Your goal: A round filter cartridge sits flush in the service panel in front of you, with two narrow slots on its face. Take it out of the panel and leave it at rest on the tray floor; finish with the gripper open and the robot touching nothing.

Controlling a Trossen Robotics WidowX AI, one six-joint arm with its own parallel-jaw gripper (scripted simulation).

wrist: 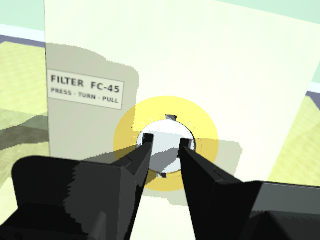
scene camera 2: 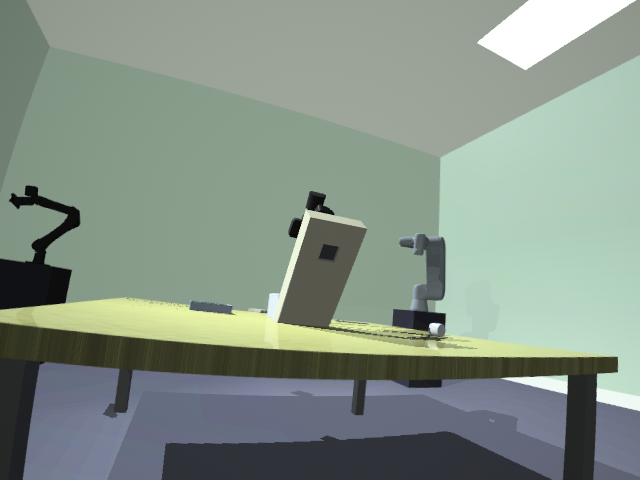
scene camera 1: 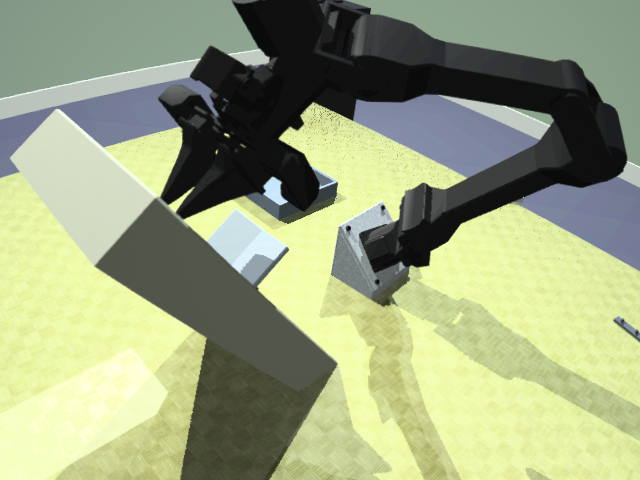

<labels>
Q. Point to a tray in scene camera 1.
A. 271, 201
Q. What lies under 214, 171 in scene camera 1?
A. My gripper.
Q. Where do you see a round filter cartridge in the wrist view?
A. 167, 135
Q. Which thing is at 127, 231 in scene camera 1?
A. A cream service panel.
</labels>
